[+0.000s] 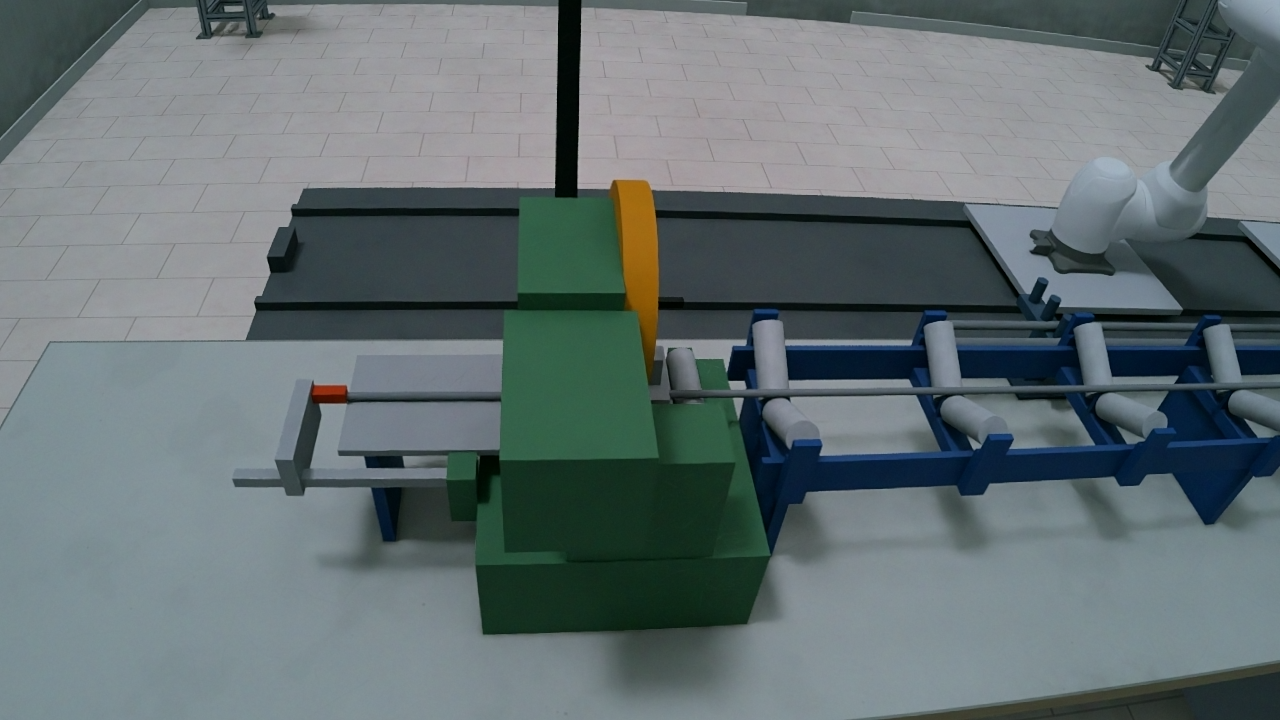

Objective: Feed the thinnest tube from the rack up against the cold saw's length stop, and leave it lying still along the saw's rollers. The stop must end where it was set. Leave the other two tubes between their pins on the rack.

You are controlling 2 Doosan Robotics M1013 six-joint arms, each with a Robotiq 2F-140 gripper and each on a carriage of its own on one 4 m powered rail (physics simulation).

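Note:
A thin grey tube (850,392) lies lengthwise in the valley of the infeed rollers (966,419). It passes through the green cold saw (577,385) and out over the grey outfeed plate (420,429). Its left end meets the red tip (329,394) of the length stop (298,438), with no gap visible between them. The stop stands upright on its grey bar (384,478). Parts of the other two tubes (993,325) (995,341) show behind the roller frame, beside the rack's blue pins (1038,290). Neither my left nor my right gripper shows.
The blue roller frame (877,472) stands on the pale bench (223,608). An orange blade guard (635,268) rises behind the saw. A white arm (1100,201) stands on its carriage (1011,223) at the right, on the dark rail (805,259). A black post (567,98) rises behind the saw.

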